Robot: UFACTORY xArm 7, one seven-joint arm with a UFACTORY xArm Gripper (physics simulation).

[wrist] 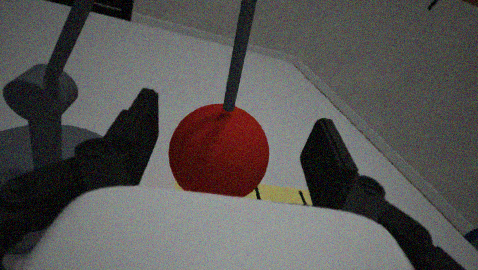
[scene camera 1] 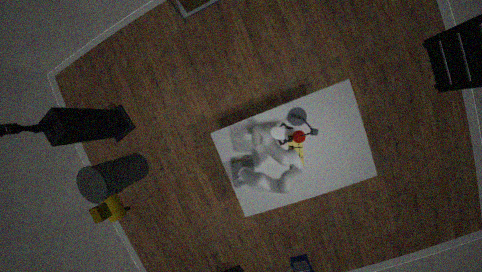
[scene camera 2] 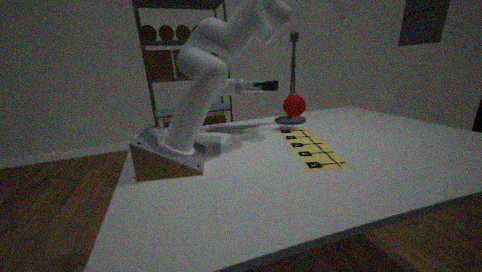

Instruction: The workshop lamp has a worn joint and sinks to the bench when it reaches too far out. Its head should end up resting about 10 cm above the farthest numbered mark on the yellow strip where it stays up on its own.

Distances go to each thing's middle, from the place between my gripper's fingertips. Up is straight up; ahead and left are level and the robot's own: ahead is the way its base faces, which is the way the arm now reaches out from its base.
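The yellow strip [wrist: 262,192], measured from my hand, is 20 cm below it, 24 cm to the right of it and 5 cm behind it.
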